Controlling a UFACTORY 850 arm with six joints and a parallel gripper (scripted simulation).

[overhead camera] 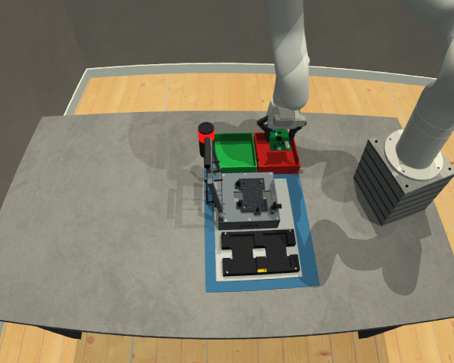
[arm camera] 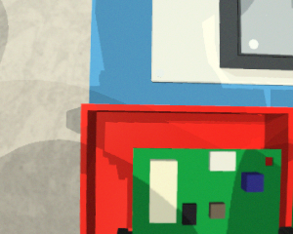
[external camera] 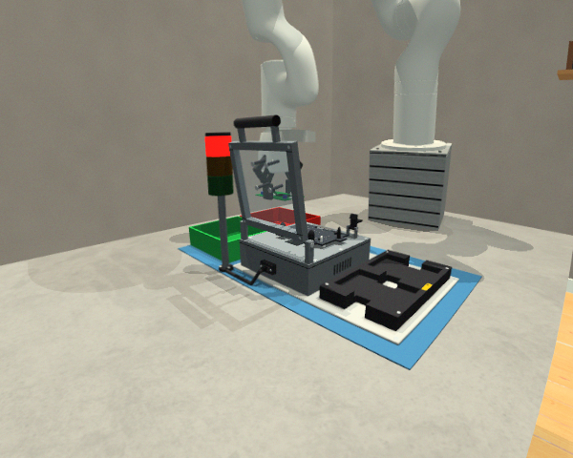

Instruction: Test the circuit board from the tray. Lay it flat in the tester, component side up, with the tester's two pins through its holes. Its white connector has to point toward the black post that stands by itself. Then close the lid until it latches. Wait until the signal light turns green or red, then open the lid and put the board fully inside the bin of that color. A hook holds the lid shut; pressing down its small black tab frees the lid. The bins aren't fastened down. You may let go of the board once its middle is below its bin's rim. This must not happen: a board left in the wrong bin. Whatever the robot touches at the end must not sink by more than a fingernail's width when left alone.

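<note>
My gripper is now 10 cm above the red bin. The rest, counted from my hand: tester bed: 21 cm to the left, 11 cm ahead, 4 cm below; green bin: 15 cm ahead, 10 cm below; green circuit board: 1 cm below.
</note>
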